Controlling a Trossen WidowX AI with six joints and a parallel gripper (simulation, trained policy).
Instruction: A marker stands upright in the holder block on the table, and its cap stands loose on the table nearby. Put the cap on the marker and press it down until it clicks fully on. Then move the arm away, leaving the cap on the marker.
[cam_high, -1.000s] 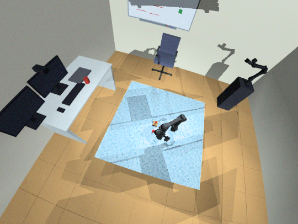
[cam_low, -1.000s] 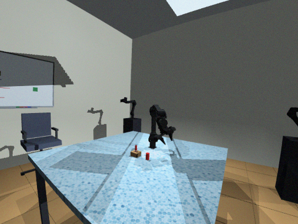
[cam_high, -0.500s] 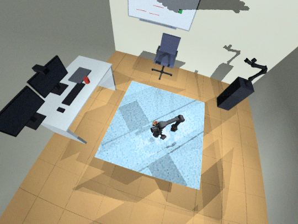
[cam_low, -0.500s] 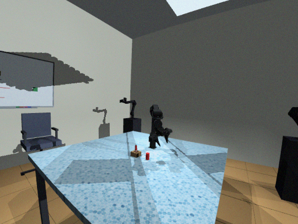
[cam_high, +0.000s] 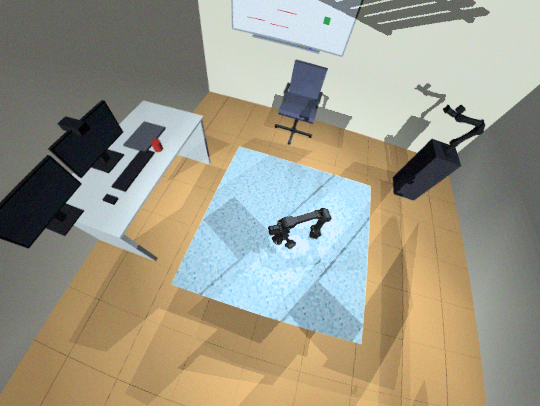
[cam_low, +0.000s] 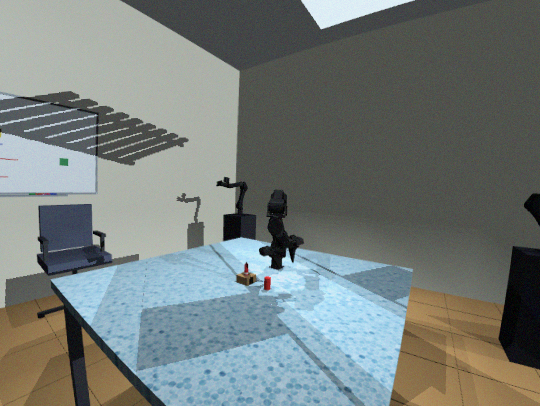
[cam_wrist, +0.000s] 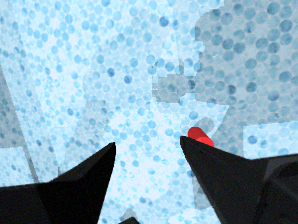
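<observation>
Now: the red cap 4 cm ahead of my gripper tip, 7 cm to the right of it and 8 cm below it. The rest, counted from my gripper tip: red marker 4 cm ahead, 18 cm to the right, 4 cm below; tan holder block 4 cm ahead, 18 cm to the right, 9 cm below.
</observation>
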